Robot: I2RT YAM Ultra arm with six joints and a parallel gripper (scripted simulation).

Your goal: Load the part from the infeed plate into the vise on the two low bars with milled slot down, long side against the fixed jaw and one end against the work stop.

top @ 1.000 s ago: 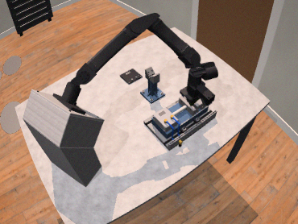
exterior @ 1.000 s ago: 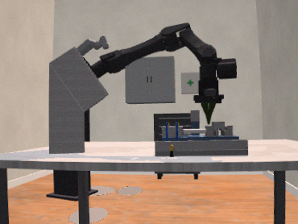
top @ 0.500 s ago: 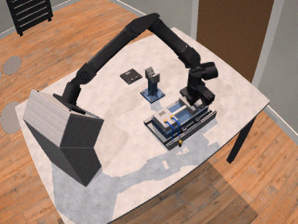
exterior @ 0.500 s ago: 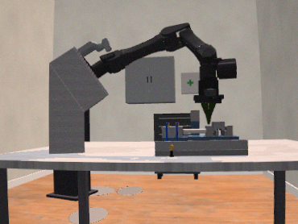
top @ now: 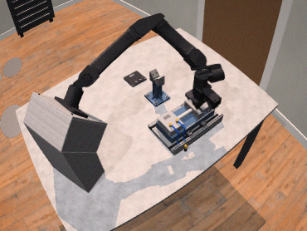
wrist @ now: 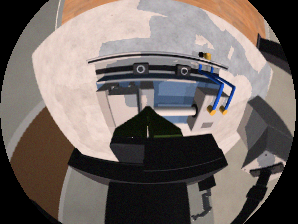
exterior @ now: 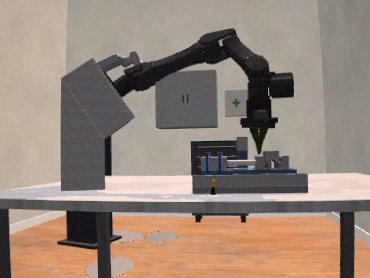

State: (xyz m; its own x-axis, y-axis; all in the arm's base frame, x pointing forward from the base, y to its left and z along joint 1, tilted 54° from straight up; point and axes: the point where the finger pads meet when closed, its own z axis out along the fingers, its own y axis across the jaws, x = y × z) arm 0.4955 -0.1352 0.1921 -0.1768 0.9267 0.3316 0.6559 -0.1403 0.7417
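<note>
Now: hand 30 mm short of the grey part, 20 mm above it and 10 mm to the right of it. Round my hand: fixed jaw: 60 mm ahead, 40 mm to the left, 30 mm below; moving jaw: 30 mm below, 20 mm to the left; air cylinder rod: 50 mm behind, 30 mm below, 10 mm to the left.
</note>
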